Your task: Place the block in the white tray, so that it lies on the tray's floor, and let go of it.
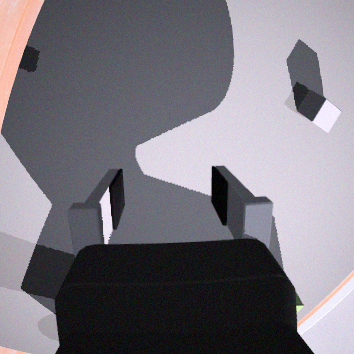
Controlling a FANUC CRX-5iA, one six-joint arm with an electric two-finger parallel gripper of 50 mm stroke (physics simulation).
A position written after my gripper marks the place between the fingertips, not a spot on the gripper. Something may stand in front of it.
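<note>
Block (pixel 315 107). My gripper (pixel 167 185).
</note>
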